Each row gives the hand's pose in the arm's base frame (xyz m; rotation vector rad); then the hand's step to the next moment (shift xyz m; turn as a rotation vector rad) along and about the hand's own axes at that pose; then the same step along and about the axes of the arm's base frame.
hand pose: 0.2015 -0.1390 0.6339 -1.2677 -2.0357 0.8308
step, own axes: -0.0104 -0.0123 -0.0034 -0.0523 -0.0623 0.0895
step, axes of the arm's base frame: -0.0003 -0.0132 0.0099 -0.0821 -0.0872 -0.0169
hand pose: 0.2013 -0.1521 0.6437 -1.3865 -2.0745 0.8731
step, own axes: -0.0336 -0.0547 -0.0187 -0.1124 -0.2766 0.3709
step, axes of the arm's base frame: -0.0084 -0.0421 0.0513 -0.3893 -0.2693 -0.0514
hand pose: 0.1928 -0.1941 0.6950 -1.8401 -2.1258 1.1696
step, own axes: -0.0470 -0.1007 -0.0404 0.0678 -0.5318 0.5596
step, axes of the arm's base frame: -0.0471 -0.0197 0.1067 -0.7428 -0.1950 -0.1037
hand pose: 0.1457 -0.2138 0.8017 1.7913 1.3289 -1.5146
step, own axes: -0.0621 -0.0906 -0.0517 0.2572 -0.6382 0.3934
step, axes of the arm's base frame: -0.0488 0.0583 0.0947 -0.7640 0.0590 -0.2026
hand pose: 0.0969 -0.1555 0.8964 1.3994 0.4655 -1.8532
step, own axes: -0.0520 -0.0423 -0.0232 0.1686 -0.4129 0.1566
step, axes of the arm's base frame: -0.0103 0.0612 0.0343 -0.4303 0.1037 -0.1659
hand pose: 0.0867 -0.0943 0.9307 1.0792 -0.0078 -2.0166
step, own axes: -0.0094 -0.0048 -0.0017 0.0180 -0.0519 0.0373
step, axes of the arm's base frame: 0.0007 0.0100 0.0036 -0.0654 0.0090 -0.0075
